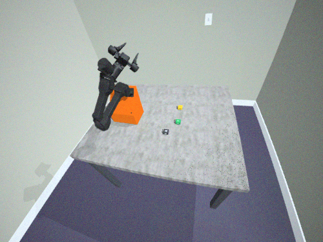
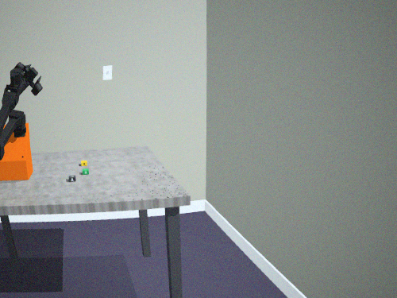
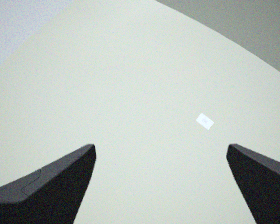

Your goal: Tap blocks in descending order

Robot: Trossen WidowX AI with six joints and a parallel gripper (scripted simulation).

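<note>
The yellow block lies 24 cm ahead of my gripper tip, 7 cm to the left of it and 50 cm below it. Round my gripper tip: dark grey block (18 cm ahead, 18 cm to the right, 50 cm below); green block (25 cm ahead, 8 cm to the right, 50 cm below).
</note>
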